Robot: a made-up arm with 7 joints.
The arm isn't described. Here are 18 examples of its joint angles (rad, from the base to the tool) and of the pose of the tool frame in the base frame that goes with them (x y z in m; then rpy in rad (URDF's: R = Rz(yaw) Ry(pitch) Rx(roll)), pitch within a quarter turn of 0, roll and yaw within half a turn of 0).
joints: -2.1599 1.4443 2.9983 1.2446 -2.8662 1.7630 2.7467
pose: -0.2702 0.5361 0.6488 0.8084 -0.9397 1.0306
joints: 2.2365 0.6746 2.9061 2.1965 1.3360 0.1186 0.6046
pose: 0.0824 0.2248 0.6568 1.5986 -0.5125 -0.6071
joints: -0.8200 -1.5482 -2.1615 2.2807 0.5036 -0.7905 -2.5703
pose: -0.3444 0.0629 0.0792 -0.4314 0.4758 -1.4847
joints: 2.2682 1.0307 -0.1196 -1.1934 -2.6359 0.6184 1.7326
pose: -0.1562 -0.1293 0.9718 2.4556 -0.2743 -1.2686
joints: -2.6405 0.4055 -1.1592 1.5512 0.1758 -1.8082 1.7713
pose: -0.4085 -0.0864 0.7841 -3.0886 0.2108 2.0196
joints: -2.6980 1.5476 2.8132 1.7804 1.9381 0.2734 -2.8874
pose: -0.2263 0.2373 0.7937 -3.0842 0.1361 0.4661
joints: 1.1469 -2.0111 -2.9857 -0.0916 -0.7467 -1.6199 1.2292
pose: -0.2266 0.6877 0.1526 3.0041 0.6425 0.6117
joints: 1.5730 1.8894 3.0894 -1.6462 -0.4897 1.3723 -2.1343
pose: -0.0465 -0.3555 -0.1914 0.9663 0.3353 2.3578
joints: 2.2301 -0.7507 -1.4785 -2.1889 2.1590 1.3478 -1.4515
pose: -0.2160 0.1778 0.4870 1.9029 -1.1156 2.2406
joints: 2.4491 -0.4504 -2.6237 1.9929 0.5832 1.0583 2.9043
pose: 0.3613 0.0091 0.3424 -0.7090 0.2710 0.2277
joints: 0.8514 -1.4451 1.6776 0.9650 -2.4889 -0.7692 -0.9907
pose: -0.7043 0.1807 0.2838 0.9984 0.2958 2.0812
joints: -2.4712 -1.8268 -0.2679 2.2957 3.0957 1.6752 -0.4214
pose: 0.2513 -0.2766 0.5706 -2.1058 0.8204 0.3741
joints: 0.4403 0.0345 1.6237 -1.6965 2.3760 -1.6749 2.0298
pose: 0.2454 0.2374 0.7858 2.6619 0.6610 -1.2129
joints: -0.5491 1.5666 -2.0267 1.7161 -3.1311 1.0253 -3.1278
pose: 0.1984 0.5647 0.5058 -1.8838 -0.3251 2.8589
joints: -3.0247 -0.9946 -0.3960 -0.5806 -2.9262 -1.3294 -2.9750
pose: 0.7054 0.0026 0.6990 3.0616 -0.2250 3.0961
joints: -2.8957 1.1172 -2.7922 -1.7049 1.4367 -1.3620 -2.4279
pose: -0.3566 0.3529 0.2036 -1.7773 -1.2190 2.8783
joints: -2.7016 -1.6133 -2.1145 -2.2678 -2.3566 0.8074 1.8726
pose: 0.1858 0.2340 0.4194 1.2674 0.1172 0.6188
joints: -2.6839 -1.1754 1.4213 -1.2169 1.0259 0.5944 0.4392
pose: 0.3752 -0.6181 0.4255 -1.0460 0.8921 0.8554
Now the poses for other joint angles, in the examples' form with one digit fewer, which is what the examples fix.
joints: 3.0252 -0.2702 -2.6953 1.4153 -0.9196 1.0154 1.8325
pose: 0.515 -0.035 0.593 0.633 0.666 -1.684
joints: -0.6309 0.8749 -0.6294 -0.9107 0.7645 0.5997 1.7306
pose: 0.489 0.038 0.965 2.256 0.304 -1.466
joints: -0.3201 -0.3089 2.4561 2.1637 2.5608 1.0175 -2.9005
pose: -0.336 -0.327 0.459 -1.559 1.262 -1.072
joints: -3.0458 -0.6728 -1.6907 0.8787 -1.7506 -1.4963 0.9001
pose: 0.257 -0.318 0.873 -2.161 0.343 -1.544
